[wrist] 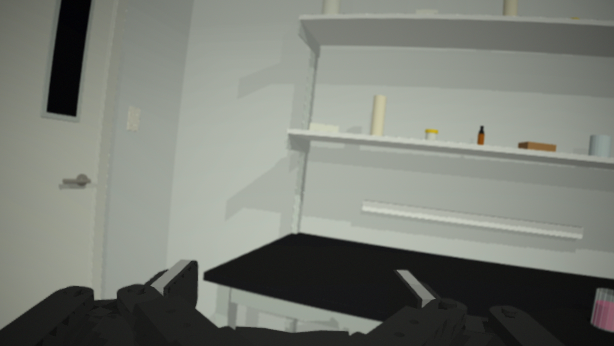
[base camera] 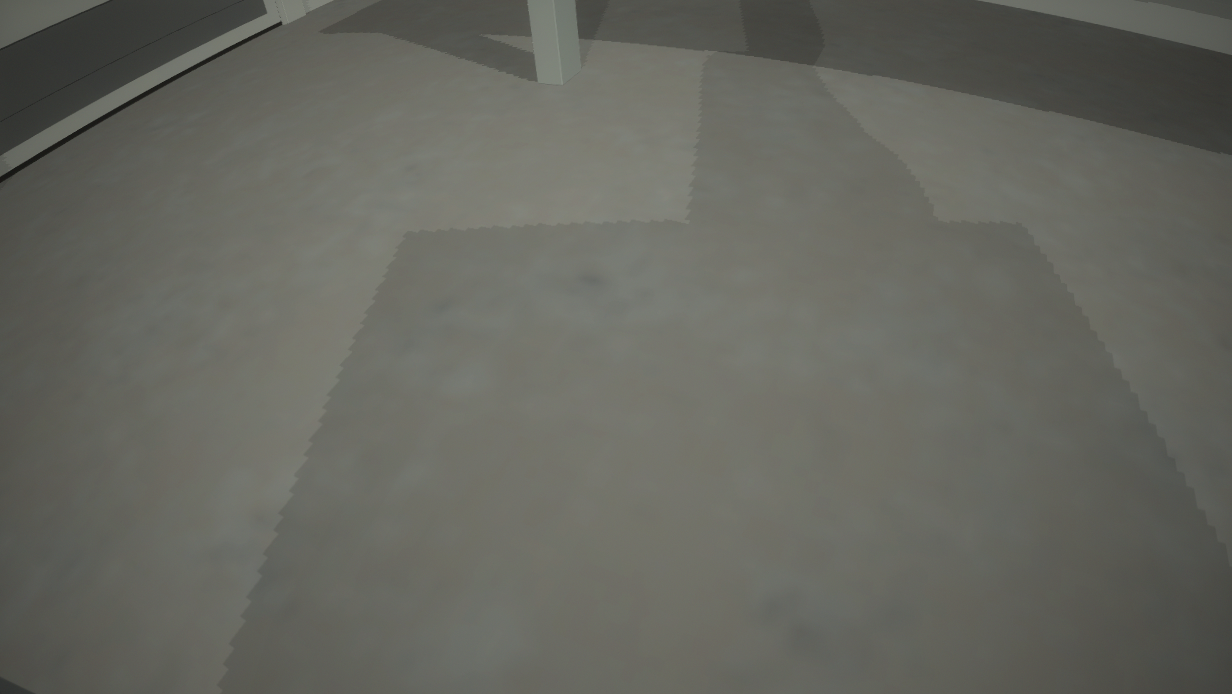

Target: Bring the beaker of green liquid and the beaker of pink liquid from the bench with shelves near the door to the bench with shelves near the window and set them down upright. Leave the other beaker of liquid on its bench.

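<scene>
The beaker of pink liquid stands upright on the black top of the bench with shelves near the door, cut by the right edge of the wrist view. The beaker of green liquid and the other beaker do not show. My gripper is open and empty, in front of the bench's left part, with the pink beaker to its right. The bench with shelves near the window does not show.
A door with a lever handle is at the far left. Two wall shelves above the bench hold bottles, jars and a small brown box. A white rail runs below them. A pale leg stands on the floor ahead.
</scene>
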